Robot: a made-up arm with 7 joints. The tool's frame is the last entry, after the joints.
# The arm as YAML. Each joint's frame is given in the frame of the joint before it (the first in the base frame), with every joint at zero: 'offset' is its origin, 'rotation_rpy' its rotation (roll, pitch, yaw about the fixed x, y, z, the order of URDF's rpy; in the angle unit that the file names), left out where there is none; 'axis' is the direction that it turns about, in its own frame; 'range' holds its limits. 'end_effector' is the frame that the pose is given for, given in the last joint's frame.
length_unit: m
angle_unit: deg
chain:
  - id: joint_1
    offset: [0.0, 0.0, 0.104]
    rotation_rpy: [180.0, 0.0, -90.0]
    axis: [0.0, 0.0, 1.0]
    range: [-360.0, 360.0]
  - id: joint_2
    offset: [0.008, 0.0, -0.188]
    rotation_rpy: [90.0, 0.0, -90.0]
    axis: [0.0, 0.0, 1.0]
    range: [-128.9, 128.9]
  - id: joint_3
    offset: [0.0, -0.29, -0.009]
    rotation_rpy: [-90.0, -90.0, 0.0]
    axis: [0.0, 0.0, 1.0]
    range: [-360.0, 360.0]
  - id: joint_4
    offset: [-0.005, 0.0, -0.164]
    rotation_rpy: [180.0, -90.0, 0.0]
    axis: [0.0, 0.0, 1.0]
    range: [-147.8, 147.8]
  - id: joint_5
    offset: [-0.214, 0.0, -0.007]
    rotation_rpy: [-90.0, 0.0, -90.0]
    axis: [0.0, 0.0, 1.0]
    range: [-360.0, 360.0]
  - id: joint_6
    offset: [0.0, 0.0, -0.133]
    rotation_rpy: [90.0, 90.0, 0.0]
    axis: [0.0, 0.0, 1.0]
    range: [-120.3, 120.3]
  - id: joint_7
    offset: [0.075, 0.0, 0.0]
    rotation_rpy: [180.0, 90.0, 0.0]
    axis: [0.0, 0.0, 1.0]
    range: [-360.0, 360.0]
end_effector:
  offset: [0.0, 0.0, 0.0]
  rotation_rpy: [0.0, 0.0, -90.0]
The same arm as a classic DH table. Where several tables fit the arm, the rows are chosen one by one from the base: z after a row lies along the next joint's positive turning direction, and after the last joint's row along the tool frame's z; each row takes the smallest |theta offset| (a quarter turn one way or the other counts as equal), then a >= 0, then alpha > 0; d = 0 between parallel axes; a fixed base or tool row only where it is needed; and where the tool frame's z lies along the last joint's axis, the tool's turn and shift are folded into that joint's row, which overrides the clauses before.
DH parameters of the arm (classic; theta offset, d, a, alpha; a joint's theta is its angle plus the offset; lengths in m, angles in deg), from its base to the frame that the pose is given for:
base (fixed): 0.00 0.0000 0.0000 180.00
joint_1: 0.00 -0.2920 0.0000 90.00
joint_2: 0.00 -0.0170 0.0000 -90.00
joint_3: 0.00 -0.4540 0.0000 90.00
joint_4: 0.00 -0.0120 0.0000 -90.00
joint_5: 0.00 -0.3470 0.0000 90.00
joint_6: 0.00 0.0000 0.0000 -90.00
joint_7: 0.00 -0.0750 0.0000 0.00
Joint limits (deg, base to tool): -360.00..360.00 -128.90..128.90 -360.00..360.00 -147.80..147.80 -360.00..360.00 -120.30..120.30 -360.00..360.00

